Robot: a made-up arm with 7 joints.
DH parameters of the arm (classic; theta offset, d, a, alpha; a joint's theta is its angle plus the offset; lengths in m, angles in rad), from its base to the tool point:
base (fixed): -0.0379 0 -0.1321 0
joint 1: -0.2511 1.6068 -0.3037 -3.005
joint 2: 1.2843 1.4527 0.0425 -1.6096
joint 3: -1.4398 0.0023 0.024 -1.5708
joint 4: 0 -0.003 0.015 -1.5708
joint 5: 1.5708 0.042 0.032 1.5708
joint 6: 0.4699 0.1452 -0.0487 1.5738
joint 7: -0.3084 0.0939 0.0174 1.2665
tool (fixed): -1.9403 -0.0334 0 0
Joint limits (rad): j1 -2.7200..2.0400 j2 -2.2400..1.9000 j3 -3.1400..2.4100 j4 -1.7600..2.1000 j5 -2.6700..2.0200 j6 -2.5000..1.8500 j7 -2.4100..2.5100
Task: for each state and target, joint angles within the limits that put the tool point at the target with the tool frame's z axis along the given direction. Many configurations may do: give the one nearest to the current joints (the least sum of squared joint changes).
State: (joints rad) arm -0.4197 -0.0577 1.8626 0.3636 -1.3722 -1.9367 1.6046
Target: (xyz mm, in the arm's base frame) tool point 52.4 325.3 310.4 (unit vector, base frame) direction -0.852 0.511 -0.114
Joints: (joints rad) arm -0.9160 -0.0448 2.0378 0.6066 -1.2515 -1.9822 1.5191
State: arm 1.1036 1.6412 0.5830 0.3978 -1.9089 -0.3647 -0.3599
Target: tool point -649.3 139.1 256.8 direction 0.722 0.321 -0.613
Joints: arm 0.5620 1.9000 0.2850 0.7292 -2.0510 -0.8501 0.0929
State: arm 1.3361 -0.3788 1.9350 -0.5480 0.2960 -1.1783 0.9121
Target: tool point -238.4 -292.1 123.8 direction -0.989 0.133 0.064
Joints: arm 1.3269 -0.2071 1.6524 -0.6842 0.5688 -1.0282 0.9311
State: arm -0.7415 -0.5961 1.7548 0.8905 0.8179 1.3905 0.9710
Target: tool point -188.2 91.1 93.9 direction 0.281 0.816 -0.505
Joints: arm -0.5072 -0.3215 2.2510 0.5907 0.4869 1.2372 0.9856
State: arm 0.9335 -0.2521 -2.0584 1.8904 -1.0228 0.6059 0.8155
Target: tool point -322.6 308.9 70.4 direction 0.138 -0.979 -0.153
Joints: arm 0.3088 0.2039 -2.7209 2.1000 -1.4516 0.8863 0.8859
